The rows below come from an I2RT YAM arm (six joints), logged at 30 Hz.
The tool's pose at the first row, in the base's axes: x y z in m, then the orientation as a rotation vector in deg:
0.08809, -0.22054, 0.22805, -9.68, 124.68, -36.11
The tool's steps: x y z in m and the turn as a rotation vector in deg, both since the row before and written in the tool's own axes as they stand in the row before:
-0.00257, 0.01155, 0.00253, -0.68, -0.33, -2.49
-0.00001, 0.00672, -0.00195, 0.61, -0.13, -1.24
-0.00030, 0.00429, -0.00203, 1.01, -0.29, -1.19
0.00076, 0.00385, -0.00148, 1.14, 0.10, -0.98
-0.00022, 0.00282, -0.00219, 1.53, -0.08, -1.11
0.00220, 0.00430, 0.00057, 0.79, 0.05, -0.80
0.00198, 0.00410, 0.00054, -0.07, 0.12, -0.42
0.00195, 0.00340, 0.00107, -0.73, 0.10, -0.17
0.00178, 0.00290, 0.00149, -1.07, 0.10, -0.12
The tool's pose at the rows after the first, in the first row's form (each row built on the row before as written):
0.09276, -0.21067, 0.22283, -12.87, 124.68, -36.71
0.09165, -0.20421, 0.22037, -13.95, 124.34, -38.03
0.09050, -0.19972, 0.21931, -14.81, 123.68, -39.70
0.08908, -0.19627, 0.21739, -15.25, 123.32, -41.49
0.08769, -0.19300, 0.21697, -15.68, 122.61, -43.72
0.08702, -0.19080, 0.21269, -16.12, 122.32, -45.02
0.08645, -0.18872, 0.20864, -16.57, 122.47, -45.22
0.08624, -0.18743, 0.20479, -17.10, 122.89, -44.58
0.08639, -0.18661, 0.20117, -17.76, 123.46, -43.55

